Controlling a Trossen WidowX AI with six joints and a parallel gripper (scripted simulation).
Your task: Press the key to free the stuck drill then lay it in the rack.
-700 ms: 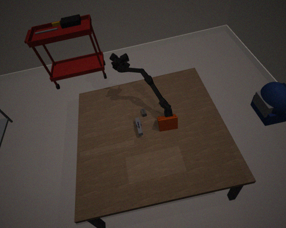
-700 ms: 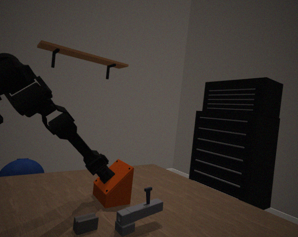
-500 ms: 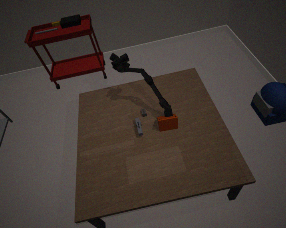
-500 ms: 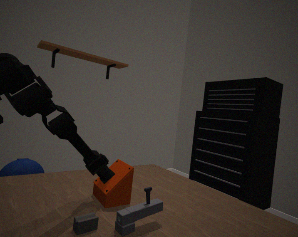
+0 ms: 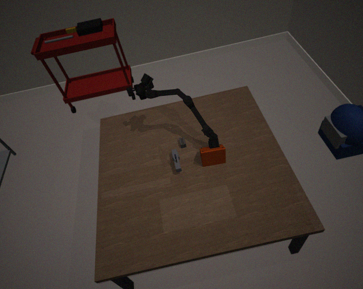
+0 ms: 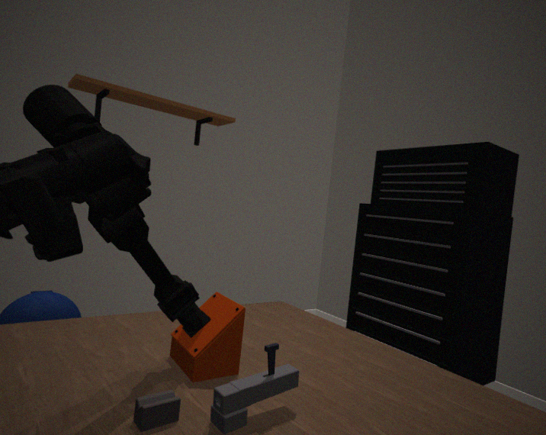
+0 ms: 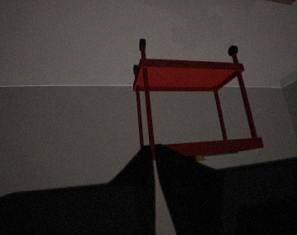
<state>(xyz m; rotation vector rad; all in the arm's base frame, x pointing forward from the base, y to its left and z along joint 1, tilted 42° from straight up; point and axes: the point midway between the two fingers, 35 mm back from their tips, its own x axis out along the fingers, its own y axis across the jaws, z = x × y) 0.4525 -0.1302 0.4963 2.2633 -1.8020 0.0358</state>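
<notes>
The small dark key lies 52 cm to the left of my gripper tip, 24 cm below it and 20 cm behind it. Round my gripper tip: grey housing block 49 cm to the left, 30 cm below, 20 cm behind; then drill 47 cm to the left, 29 cm below, 19 cm behind; then small grey rack 32 cm below, 31 cm to the left, 25 cm behind.
</notes>
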